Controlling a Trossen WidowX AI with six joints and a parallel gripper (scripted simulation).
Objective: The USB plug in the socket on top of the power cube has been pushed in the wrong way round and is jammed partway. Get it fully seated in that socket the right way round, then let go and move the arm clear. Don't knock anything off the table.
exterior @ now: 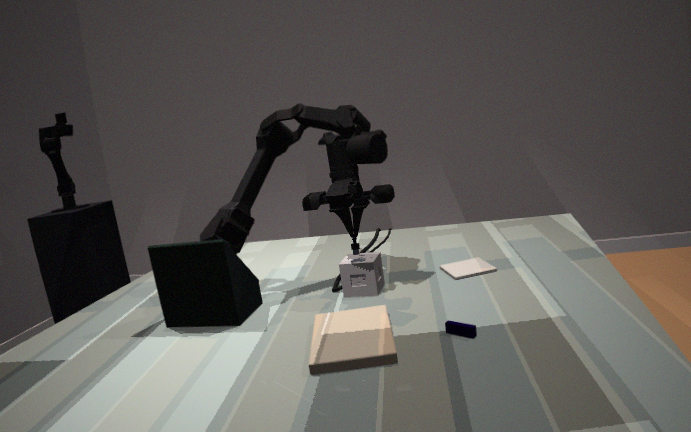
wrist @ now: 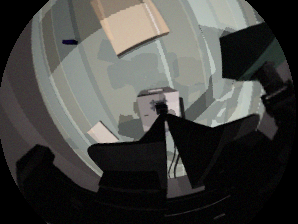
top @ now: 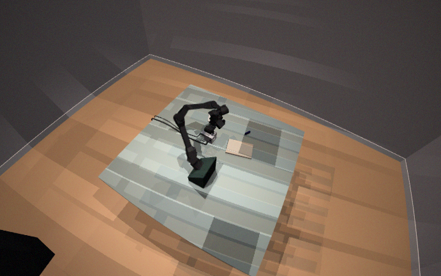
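Now: the USB plug 2 cm below my gripper tip. The rest, counted from my gripper tip: thin pale pad (23 cm ahead, 10 cm to the left, 12 cm below); small dark blue block (20 cm ahead, 25 cm to the right, 12 cm below); tan pad (1 cm ahead, 24 cm to the right, 12 cm below).
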